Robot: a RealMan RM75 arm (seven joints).
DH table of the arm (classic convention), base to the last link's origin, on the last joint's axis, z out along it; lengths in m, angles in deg. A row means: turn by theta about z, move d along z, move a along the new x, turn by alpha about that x. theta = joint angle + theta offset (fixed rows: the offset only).
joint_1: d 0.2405, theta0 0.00, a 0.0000, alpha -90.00
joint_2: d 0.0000, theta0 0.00, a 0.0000, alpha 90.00
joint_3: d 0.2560, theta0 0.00, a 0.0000, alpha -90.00
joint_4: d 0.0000, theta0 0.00, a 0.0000, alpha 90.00
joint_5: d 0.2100, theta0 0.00, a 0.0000, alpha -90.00
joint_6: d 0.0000, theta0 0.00, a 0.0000, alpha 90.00
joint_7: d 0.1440, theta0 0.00, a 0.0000, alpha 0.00
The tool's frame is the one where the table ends.
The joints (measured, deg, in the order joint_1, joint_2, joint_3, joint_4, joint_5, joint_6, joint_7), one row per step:
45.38 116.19 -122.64 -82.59 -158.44 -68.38 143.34
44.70 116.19 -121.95 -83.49 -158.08 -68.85 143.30
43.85 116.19 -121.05 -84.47 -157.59 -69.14 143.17
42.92 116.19 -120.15 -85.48 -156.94 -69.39 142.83
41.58 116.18 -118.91 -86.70 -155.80 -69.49 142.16
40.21 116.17 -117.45 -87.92 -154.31 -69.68 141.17
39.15 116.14 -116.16 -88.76 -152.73 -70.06 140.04
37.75 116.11 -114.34 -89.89 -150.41 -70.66 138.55
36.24 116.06 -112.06 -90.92 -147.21 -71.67 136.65
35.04 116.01 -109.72 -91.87 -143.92 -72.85 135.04
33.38 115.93 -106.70 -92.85 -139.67 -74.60 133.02
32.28 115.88 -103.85 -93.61 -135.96 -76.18 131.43
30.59 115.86 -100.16 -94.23 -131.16 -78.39 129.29
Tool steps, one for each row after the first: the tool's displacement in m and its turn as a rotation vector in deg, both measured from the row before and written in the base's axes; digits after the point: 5 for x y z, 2 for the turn. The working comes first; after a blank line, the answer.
Tool pose at each row, in the base's axes (x y z in m, rotation vector in deg; the steps are taken from these numbers as rounded here):
0.07894 0.33570 -0.09760 -148.46 -26.37 -41.72
0.07873 0.33441 -0.09528 -148.95 -25.21 -40.91
0.07847 0.33339 -0.09250 -149.51 -23.82 -39.65
0.07839 0.33201 -0.08980 -150.19 -22.58 -38.32
0.07882 0.33020 -0.08641 -151.22 -20.92 -36.30
0.07922 0.32843 -0.08250 -152.42 -19.28 -34.11
0.08016 0.32682 -0.07923 -153.65 -18.02 -32.52
0.08112 0.32451 -0.07456 -155.35 -16.22 -30.16
0.08282 0.32166 -0.06902 -157.66 -13.95 -27.43
0.08306 0.31913 -0.06306 -159.84 -11.71 -24.45
0.08515 0.31561 -0.05510 -162.60 -8.61 -20.73
0.08507 0.31359 -0.04712 -164.65 -6.20 -17.00
0.08760 0.31037 -0.03684 -167.22 -2.87 -12.17

-0.00021 -0.00129 0.00232 0.00 0.79 -0.73
-0.00026 -0.00102 0.00278 0.04 1.15 -0.81
-0.00008 -0.00138 0.00270 -0.13 1.18 -0.74
0.00043 -0.00181 0.00339 -0.30 1.74 -0.99
0.00040 -0.00177 0.00391 -0.49 1.85 -1.00
0.00094 -0.00161 0.00327 -0.71 1.36 -0.87
0.00096 -0.00231 0.00467 -1.00 1.98 -1.21
0.00170 -0.00285 0.00554 -1.52 2.30 -1.60
0.00024 -0.00253 0.00596 -1.46 2.42 -1.52
0.00209 -0.00352 0.00796 -1.94 2.99 -2.10
-0.00008 -0.00202 0.00798 -1.46 2.85 -1.51
0.00253 -0.00322 0.01028 -1.97 3.63 -2.08

